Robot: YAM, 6 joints.
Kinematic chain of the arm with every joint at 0, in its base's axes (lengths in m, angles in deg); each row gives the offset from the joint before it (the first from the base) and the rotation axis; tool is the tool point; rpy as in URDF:
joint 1: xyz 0 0 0.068 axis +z
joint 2: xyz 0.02 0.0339 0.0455 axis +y
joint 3: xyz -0.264 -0.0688 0 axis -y
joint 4: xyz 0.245 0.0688 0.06 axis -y
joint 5: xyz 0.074 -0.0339 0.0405 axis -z
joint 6: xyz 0.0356 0 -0.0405 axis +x
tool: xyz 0 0 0 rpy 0 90 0
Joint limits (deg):
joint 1: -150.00..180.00
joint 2: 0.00..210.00
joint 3: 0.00..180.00
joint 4: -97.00..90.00
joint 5: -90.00..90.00
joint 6: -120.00..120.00
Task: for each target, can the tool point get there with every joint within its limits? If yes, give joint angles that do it. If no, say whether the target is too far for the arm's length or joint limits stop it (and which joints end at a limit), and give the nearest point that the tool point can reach.
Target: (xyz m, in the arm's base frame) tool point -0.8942 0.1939 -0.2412
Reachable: no: too far | nearest point -0.5881 0.1275 -0.1171 | short by 0.337 m
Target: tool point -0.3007 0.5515 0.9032
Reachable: no: too far | nearest point -0.1924 0.3528 0.6093 | short by 0.371 m
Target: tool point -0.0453 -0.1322 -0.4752
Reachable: no: joint limits stop it (at a limit: joint 2) | nearest point -0.0534 -0.1558 -0.3705 | short by 0.108 m
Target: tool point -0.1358 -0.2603 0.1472
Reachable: yes | joints -111.24 94.21 37.29 17.13 64.93 90.78
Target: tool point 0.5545 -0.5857 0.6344
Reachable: no: too far | nearest point 0.3725 -0.3934 0.4591 | short by 0.318 m
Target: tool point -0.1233 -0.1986 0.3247
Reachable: yes | joints -124.39 65.91 30.34 71.84 -17.11 36.24
